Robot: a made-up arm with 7 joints. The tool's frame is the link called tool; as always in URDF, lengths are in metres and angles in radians.
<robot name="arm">
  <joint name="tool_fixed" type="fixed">
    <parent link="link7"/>
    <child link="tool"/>
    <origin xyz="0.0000 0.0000 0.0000" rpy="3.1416 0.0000 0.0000"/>
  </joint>
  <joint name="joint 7" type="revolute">
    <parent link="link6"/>
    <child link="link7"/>
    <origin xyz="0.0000 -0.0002 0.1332" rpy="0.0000 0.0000 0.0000"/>
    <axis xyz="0 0 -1"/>
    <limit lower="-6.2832" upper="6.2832"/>
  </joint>
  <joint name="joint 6" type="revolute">
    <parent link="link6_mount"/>
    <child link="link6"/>
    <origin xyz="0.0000 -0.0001 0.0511" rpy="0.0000 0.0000 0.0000"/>
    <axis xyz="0 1 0"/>
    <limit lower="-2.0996" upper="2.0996"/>
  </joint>
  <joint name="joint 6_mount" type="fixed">
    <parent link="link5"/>
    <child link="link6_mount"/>
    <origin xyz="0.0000 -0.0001 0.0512" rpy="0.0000 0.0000 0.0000"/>
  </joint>
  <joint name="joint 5" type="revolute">
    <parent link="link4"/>
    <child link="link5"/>
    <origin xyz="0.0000 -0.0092 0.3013" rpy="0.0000 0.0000 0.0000"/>
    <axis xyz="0 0 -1"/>
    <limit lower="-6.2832" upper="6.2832"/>
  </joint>
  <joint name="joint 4" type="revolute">
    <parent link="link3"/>
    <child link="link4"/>
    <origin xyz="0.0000 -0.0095 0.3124" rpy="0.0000 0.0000 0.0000"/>
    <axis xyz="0 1 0"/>
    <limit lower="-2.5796" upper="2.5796"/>
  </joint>
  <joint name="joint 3" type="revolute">
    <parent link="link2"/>
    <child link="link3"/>
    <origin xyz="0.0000 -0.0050 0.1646" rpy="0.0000 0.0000 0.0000"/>
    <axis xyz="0 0 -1"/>
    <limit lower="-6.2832" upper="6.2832"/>
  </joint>
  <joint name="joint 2" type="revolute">
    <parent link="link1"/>
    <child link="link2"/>
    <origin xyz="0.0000 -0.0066 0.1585" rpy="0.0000 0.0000 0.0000"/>
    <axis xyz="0 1 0"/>
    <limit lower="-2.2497" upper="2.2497"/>
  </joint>
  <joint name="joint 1" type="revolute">
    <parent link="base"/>
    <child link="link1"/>
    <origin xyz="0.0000 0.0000 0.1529" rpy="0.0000 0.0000 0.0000"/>
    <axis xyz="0 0 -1"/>
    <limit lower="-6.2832" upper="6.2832"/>
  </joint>
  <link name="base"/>
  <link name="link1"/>
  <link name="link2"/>
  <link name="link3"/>
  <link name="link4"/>
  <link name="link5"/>
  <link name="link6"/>
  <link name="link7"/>
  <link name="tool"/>
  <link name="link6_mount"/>
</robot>
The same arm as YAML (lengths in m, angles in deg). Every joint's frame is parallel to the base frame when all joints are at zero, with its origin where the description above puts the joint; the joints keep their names.
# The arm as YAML. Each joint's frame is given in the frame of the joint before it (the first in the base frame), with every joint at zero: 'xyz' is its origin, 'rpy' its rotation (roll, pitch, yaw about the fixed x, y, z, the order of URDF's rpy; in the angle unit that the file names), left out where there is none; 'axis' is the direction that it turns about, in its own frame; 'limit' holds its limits. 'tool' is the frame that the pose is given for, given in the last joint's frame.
units:
  length: m
  angle: deg
joints:
  - name: joint 1
    type: revolute
    origin:
      xyz: [0.0, 0.0, 0.1529]
    axis: [0.0, 0.0, -1.0]
    limit:
      lower: -360.0
      upper: 360.0
  - name: joint 2
    type: revolute
    origin:
      xyz: [0.0, -0.0066, 0.1585]
    axis: [0.0, 1.0, 0.0]
    limit:
      lower: -128.9
      upper: 128.9
  - name: joint 3
    type: revolute
    origin:
      xyz: [0.0, -0.005, 0.1646]
    axis: [0.0, 0.0, -1.0]
    limit:
      lower: -360.0
      upper: 360.0
  - name: joint 4
    type: revolute
    origin:
      xyz: [0.0, -0.0095, 0.3124]
    axis: [0.0, 1.0, 0.0]
    limit:
      lower: -147.8
      upper: 147.8
  - name: joint 5
    type: revolute
    origin:
      xyz: [0.0, -0.0092, 0.3013]
    axis: [0.0, 0.0, -1.0]
    limit:
      lower: -360.0
      upper: 360.0
  - name: joint 6
    type: revolute
    origin:
      xyz: [0.0, -0.0002, 0.1023]
    axis: [0.0, 1.0, 0.0]
    limit:
      lower: -120.3
      upper: 120.3
  - name: joint 7
    type: revolute
    origin:
      xyz: [0.0, -0.0002, 0.1332]
    axis: [0.0, 0.0, -1.0]
    limit:
      lower: -360.0
      upper: 360.0
tool:
  origin:
    xyz: [0.0, 0.0, 0.0]
    rpy: [-180.0, 0.0, 0.0]

